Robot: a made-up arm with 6 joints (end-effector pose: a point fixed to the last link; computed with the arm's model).
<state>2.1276 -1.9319 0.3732 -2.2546 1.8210 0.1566</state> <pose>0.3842 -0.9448 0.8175 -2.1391 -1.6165 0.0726</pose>
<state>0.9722 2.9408 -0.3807 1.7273 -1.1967 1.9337</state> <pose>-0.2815 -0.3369 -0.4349 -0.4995 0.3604 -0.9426</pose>
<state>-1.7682 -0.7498 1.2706 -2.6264 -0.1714 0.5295</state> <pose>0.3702 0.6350 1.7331 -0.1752 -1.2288 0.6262</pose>
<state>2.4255 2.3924 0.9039 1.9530 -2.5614 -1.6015</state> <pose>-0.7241 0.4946 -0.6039 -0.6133 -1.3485 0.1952</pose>
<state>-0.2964 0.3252 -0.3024 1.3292 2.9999 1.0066</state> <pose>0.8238 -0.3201 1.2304 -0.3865 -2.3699 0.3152</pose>
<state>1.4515 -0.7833 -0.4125 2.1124 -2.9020 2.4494</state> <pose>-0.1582 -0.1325 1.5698 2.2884 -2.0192 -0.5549</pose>
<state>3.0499 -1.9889 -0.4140 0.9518 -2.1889 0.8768</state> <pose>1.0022 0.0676 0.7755 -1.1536 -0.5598 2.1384</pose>
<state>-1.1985 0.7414 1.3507 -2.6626 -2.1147 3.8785</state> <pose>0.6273 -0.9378 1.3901 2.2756 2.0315 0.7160</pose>
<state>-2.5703 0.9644 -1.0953 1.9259 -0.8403 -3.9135</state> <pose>-0.4958 -0.4320 0.4106 -0.7296 0.5831 1.8608</pose>
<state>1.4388 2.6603 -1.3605 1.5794 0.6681 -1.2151</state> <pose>-0.0264 -0.1813 0.0691 0.7956 -2.4010 0.5757</pose>
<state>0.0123 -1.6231 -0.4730 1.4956 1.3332 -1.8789</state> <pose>-0.8559 -0.0311 1.1354 -0.4623 -0.8087 1.3477</pose>
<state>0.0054 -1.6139 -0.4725 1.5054 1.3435 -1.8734</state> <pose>-0.8512 -0.0225 1.1434 -0.4757 -0.7937 1.3423</pose>
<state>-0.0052 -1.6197 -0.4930 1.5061 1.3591 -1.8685</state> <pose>-0.8419 -0.0133 1.1386 -0.4829 -0.7751 1.3449</pose>
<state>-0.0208 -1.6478 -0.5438 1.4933 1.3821 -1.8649</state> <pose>-0.8261 -0.0040 1.1150 -0.4803 -0.7527 1.3589</pose>
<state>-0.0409 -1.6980 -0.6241 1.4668 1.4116 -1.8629</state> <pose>-0.8026 0.0044 1.0722 -0.4668 -0.7285 1.3838</pose>
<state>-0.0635 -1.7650 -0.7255 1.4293 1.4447 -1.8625</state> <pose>-0.7714 0.0103 1.0147 -0.4434 -0.7063 1.4161</pose>
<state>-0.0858 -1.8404 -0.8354 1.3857 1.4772 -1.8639</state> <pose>-0.7345 0.0125 0.9500 -0.4130 -0.6894 1.4510</pose>
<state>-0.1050 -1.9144 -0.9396 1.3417 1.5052 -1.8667</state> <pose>-0.6961 0.0108 0.8869 -0.3803 -0.6799 1.4839</pose>
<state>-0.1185 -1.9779 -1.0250 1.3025 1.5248 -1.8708</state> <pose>-0.6622 0.0057 0.8336 -0.3494 -0.6782 1.5113</pose>
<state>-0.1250 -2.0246 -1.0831 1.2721 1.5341 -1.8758</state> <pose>-0.6381 -0.0011 0.7953 -0.3242 -0.6830 1.5311</pose>
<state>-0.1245 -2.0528 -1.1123 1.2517 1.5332 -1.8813</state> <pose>-0.6262 -0.0083 0.7731 -0.3058 -0.6926 1.5435</pose>
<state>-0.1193 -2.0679 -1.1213 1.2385 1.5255 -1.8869</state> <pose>-0.6234 -0.0153 0.7620 -0.2924 -0.7050 1.5508</pose>
